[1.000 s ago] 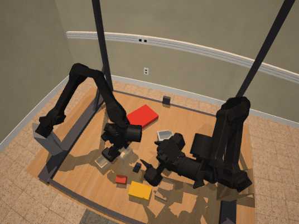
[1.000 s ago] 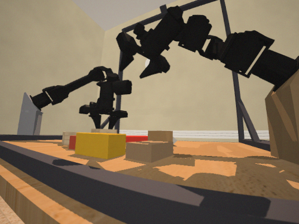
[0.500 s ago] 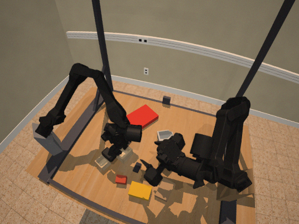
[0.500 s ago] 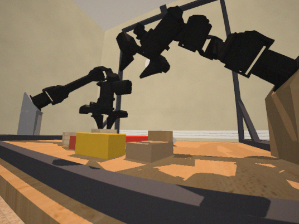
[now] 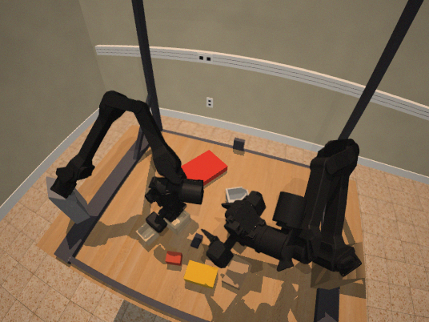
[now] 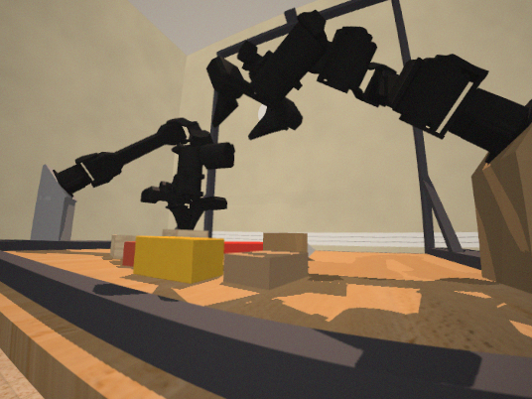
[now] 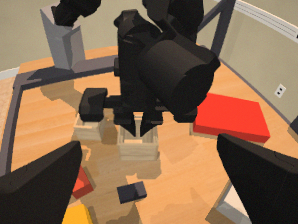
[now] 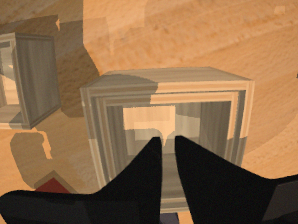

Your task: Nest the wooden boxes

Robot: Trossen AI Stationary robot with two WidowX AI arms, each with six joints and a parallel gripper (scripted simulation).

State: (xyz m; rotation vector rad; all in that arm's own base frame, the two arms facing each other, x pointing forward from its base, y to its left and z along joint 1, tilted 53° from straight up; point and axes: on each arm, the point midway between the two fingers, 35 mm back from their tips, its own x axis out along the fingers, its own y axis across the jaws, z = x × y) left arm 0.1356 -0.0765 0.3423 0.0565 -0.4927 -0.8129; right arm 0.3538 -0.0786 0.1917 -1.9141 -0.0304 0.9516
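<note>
My right gripper is now 8 cm short of the small wooden box, 8 cm to the left of it and 6 cm above it. From my right hand the other things lie so: small red block 14 cm ahead, 4 cm to the left, 6 cm below; then small dark block 5 cm ahead, 9 cm to the left, 7 cm below; then grey-white open box 13 cm behind, 21 cm to the left, 5 cm below.
</note>
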